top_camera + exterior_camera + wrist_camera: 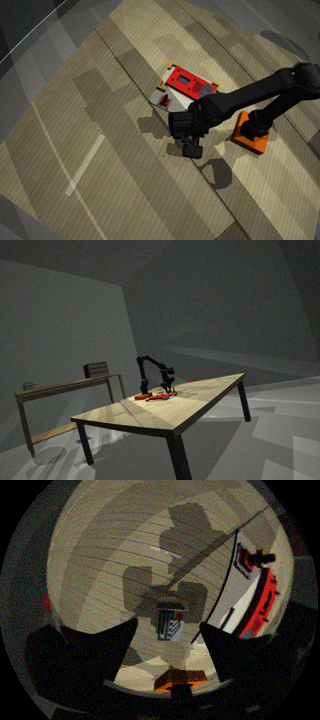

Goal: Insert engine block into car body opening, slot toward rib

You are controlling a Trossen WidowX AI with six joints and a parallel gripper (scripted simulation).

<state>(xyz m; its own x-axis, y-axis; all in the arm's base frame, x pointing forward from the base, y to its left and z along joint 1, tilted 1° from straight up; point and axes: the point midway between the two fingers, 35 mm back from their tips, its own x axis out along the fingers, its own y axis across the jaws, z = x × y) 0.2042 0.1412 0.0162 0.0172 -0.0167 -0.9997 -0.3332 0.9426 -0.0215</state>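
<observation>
The grey plate lies 100 mm ahead of my gripper tip, 190 mm to the right of it and 10 mm below it. The rest, counted from my gripper tip: grey engine block: 10 mm to the left, 10 mm below.
</observation>
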